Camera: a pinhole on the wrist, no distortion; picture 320 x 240 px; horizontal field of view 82.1 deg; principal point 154.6 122.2 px. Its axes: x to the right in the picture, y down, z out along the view. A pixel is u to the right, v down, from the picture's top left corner.
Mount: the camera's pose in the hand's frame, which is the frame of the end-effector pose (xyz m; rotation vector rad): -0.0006 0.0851 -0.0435 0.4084 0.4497 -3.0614
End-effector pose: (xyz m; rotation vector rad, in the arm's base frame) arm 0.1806 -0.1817 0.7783 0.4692 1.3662 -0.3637
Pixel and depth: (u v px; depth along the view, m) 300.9 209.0 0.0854
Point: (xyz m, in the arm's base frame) 0.1832 -0.1671 0.8660
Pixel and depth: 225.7 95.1 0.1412
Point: 0.2648 -0.1684 0.8851
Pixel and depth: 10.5 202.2 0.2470
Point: 0.3292 -0.3638 0.6682
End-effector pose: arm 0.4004 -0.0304 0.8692 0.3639 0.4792 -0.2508
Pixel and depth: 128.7 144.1 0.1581
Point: 0.4331 -0.0491 0.9692
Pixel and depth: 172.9 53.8 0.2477
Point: 0.4360 -0.0043 1.1126
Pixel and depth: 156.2 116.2 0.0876
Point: 0.4153 0.0150 0.9299
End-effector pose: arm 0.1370 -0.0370 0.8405 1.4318 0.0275 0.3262
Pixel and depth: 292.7 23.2 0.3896
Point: -0.2128 -0.4013 0.9904
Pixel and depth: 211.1 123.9 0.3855
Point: -0.0009 -0.3616 0.8187
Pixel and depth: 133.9 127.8 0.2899
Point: 0.1472 -0.2703 0.8603
